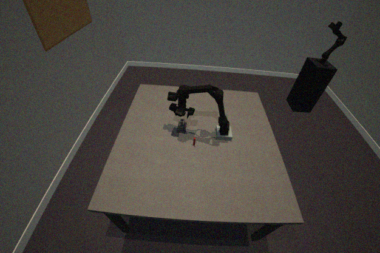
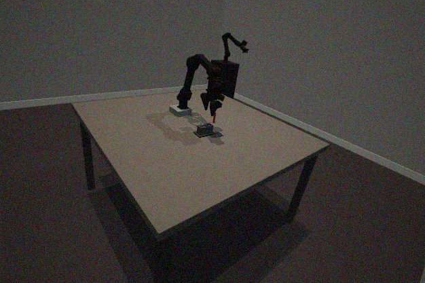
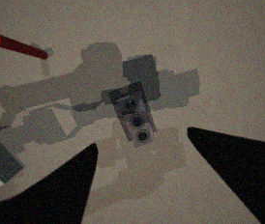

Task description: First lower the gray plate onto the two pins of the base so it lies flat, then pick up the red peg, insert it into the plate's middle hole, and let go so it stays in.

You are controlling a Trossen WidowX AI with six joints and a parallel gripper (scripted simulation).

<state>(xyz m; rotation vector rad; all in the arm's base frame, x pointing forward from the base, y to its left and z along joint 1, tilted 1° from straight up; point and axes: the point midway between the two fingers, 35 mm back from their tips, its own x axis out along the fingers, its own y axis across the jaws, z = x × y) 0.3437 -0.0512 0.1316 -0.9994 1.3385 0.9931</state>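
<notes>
My gripper tip is 11 cm past the red peg, 16 cm to the right of it and 10 cm above it. Round my gripper tip: gray plate (1 cm to the right, 9 cm below).
</notes>
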